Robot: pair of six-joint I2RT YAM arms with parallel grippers.
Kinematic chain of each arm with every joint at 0, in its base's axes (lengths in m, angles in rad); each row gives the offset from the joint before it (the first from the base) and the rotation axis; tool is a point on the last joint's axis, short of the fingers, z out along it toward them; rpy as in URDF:
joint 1: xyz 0 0 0.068 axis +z
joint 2: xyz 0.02 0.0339 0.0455 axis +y
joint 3: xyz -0.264 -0.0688 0 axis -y
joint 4: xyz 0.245 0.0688 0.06 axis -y
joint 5: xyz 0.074 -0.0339 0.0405 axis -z
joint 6: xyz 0.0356 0 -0.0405 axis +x
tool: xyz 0 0 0 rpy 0 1.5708 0
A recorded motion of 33 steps. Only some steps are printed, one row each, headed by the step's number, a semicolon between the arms.
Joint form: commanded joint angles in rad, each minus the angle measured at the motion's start. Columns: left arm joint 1, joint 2, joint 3, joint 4, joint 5, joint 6; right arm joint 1, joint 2, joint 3, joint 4, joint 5, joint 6.
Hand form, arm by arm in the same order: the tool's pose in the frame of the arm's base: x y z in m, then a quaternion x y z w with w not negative. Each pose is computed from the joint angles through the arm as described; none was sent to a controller.
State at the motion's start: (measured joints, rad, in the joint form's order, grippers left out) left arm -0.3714 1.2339 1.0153 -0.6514 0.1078 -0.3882; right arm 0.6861 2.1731 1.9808 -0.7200 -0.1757 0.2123
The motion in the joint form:
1: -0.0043 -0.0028 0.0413 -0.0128 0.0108 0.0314; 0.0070 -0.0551 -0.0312 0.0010 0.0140 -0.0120
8: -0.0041 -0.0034 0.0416 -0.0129 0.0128 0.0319; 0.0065 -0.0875 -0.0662 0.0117 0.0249 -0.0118
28: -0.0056 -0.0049 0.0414 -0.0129 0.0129 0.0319; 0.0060 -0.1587 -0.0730 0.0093 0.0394 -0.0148
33: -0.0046 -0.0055 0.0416 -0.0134 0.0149 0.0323; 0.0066 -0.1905 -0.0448 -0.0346 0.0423 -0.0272
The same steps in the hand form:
1: 0.2374 -0.0982 0.2976 0.03002 0.93187 -0.17962 0.31378; 0.3639 0.3097 0.2724 -0.25531 0.90414 0.21291 0.26835
8: 0.2373 -0.0981 0.2979 0.03054 0.93166 -0.18050 0.31384; 0.3593 0.3050 0.2766 -0.25327 0.90368 0.20986 0.27419
28: 0.2368 -0.0984 0.2982 0.03129 0.93140 -0.18098 0.31426; 0.3496 0.2960 0.3058 -0.25138 0.89335 0.21509 0.30408
33: 0.2368 -0.0982 0.2983 0.03138 0.93130 -0.18167 0.31416; 0.3427 0.2905 0.3255 -0.25642 0.88891 0.21508 0.31279

